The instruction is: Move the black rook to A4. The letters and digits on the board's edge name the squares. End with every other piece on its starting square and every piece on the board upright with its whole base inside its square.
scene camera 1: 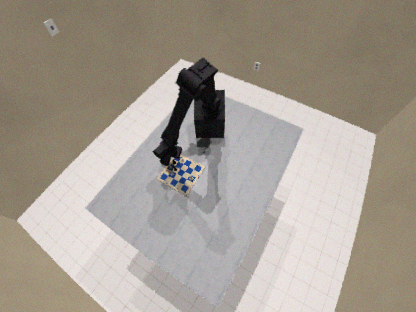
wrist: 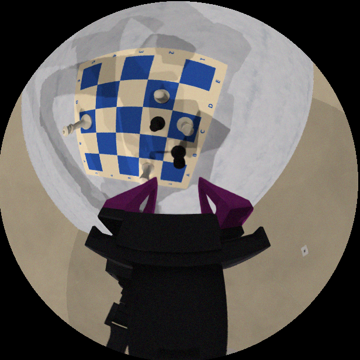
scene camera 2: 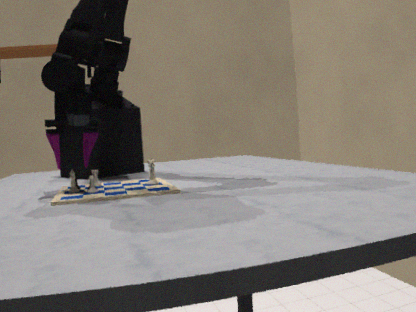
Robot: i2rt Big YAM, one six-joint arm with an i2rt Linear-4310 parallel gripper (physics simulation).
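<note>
The board lies flat. In the wrist view one black piece stands on B1 and another black piece on C2; I cannot tell surely which is the rook. A4 is a bare light square. White pieces stand on A2, C1, D2 and C5; the C5 piece is tall and also shows in scene camera 2. My gripper is partly open and empty, above the board's A-side edge near A1. Its fingertips are hidden in scene camera 1.
The grey table carries the board and the arm's black base. White pieces stand close beside both black ones. The arm's shadows fall across the table around the board.
</note>
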